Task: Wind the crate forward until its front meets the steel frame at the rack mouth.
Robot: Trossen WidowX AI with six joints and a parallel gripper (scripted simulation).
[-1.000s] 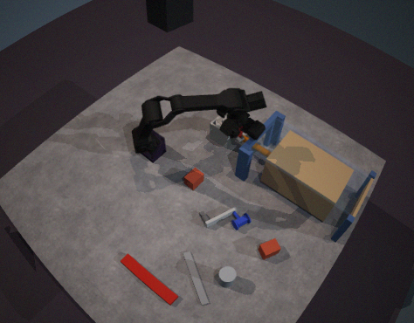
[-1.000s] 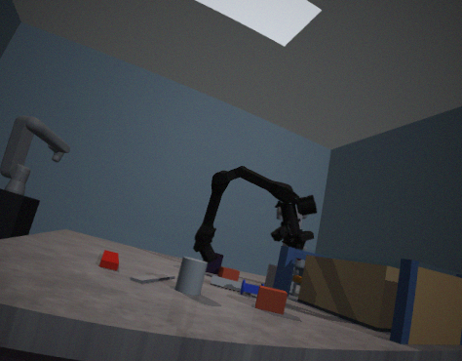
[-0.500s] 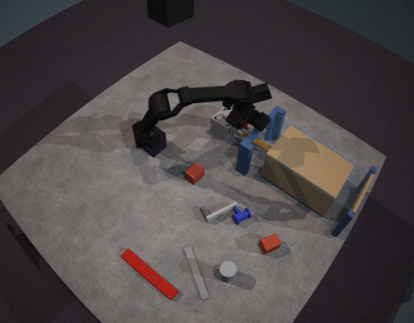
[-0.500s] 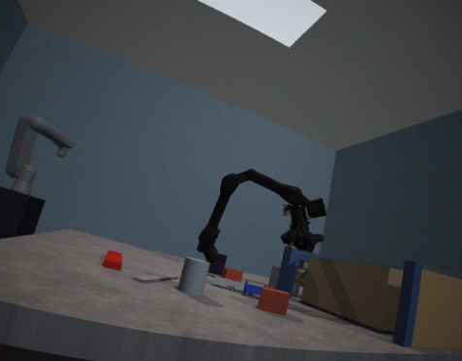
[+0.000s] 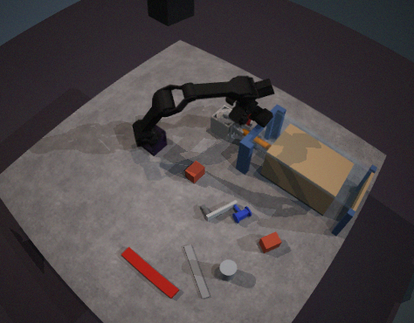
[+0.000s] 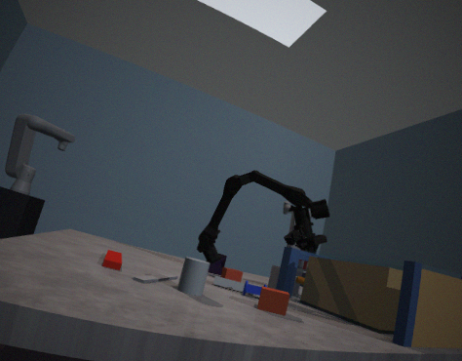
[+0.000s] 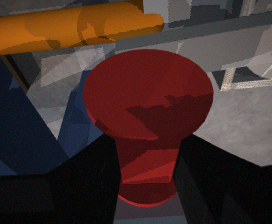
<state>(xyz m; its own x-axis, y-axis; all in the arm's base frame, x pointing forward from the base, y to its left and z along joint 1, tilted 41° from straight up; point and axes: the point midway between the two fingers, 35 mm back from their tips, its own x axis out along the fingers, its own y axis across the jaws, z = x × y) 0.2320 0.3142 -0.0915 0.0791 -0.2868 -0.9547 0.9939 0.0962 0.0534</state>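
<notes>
Right now the winch handle with red knob is 40 mm behind my gripper tip, 30 mm to the right of it and 30 mm below it. Also, from my gripper tip: blue t-shaped piece (220 mm ahead, 280 mm to the right, 120 mm below); grey strip (270 mm ahead, 540 mm to the right, 130 mm below); grey winch (110 mm behind, 50 mm to the right, 100 mm below).
</notes>
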